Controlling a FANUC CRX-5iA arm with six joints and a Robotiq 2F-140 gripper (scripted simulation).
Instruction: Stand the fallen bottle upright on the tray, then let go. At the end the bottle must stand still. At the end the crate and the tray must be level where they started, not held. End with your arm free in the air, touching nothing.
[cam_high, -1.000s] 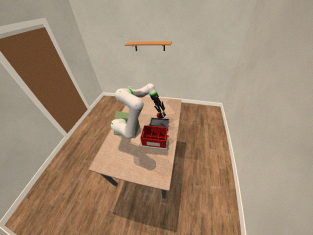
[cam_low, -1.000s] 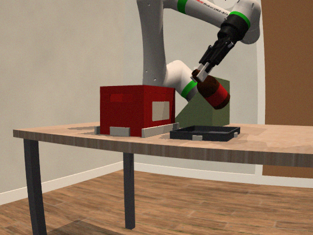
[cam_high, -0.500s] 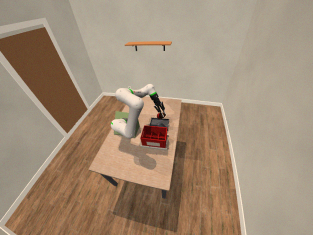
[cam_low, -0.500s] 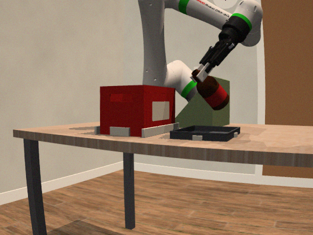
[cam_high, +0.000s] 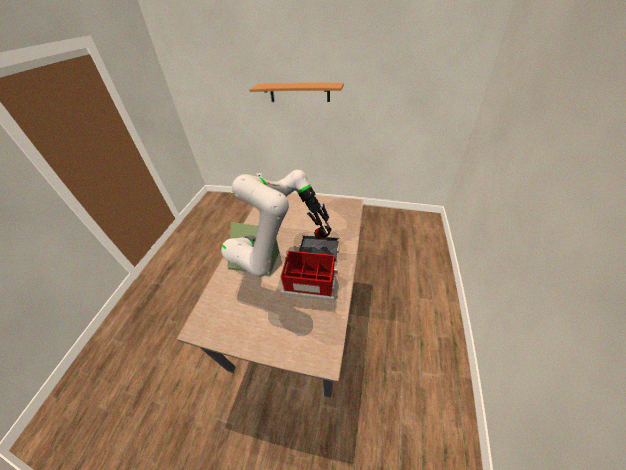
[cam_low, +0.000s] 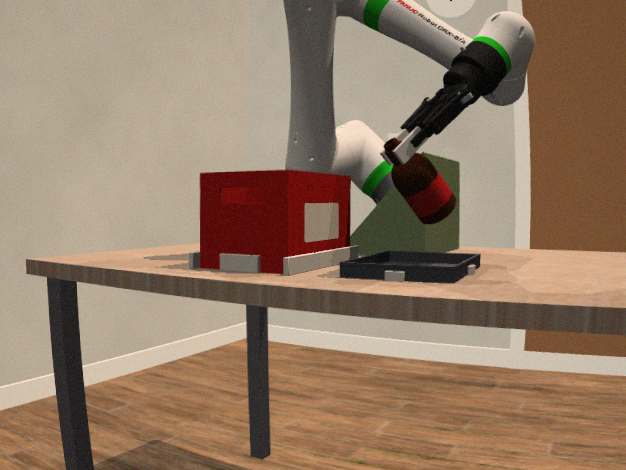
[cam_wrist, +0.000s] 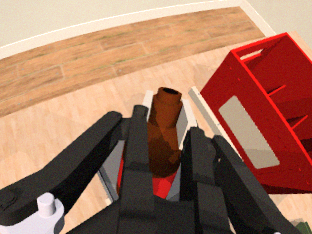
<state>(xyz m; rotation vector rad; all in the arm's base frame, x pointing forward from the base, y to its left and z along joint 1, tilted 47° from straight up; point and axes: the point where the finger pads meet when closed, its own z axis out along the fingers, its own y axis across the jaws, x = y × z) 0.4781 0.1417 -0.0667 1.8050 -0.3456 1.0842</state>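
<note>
Right now my hand is 20 mm past the brown bottle, 10 mm to the right of it and 50 mm above it. Also, from my hand: dark tray (60 mm behind, 10 mm to the left, 200 mm below); red crate (70 mm behind, 270 mm to the right, 130 mm below).
</note>
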